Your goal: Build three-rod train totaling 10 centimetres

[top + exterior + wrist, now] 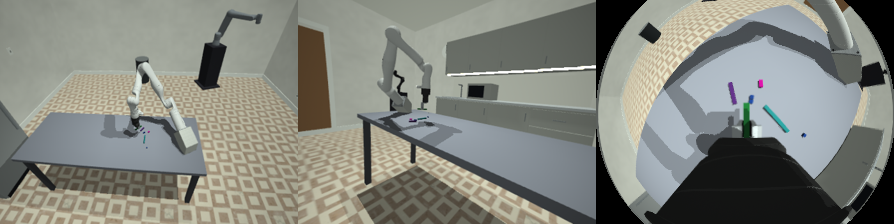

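My gripper is now 10 mm above the green rod. From my hand the other things lie so: magenta rod: 110 mm below, 110 mm behind, 10 mm to the right; turquoise rod: 110 mm below, 70 mm to the left, 40 mm behind; purple rod: 110 mm below, 70 mm to the right, 50 mm behind.
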